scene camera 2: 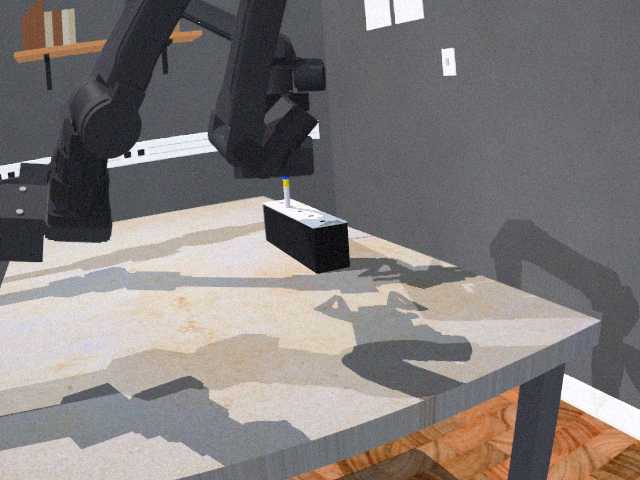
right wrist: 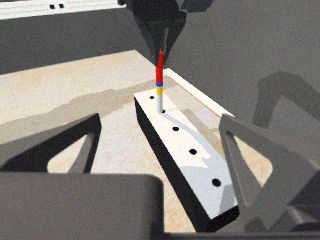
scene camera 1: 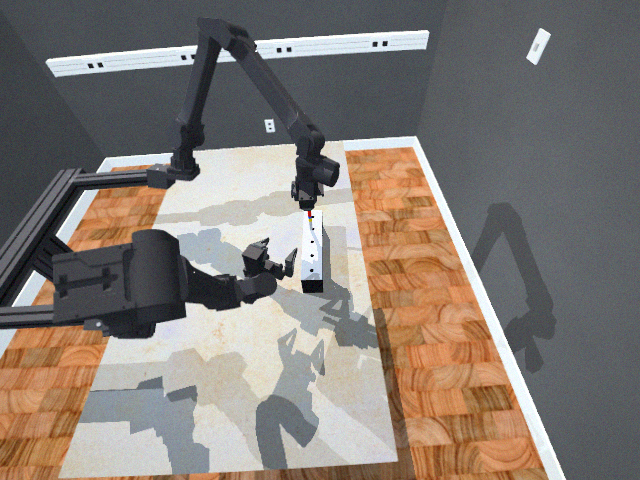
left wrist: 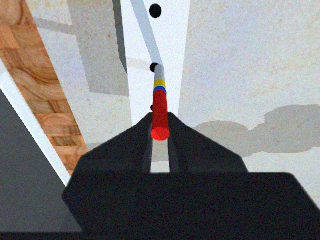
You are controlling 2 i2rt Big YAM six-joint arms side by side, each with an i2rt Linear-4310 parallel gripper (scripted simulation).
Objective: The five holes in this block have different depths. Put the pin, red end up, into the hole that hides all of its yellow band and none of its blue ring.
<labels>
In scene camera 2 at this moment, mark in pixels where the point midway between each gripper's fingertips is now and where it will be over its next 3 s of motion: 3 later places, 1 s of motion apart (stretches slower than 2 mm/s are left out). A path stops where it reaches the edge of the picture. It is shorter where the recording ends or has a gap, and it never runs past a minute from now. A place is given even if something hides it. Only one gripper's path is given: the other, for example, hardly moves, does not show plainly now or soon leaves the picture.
My right gripper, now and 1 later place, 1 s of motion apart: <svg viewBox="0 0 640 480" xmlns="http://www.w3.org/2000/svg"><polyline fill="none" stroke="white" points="276,156 281,129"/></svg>
</labels>
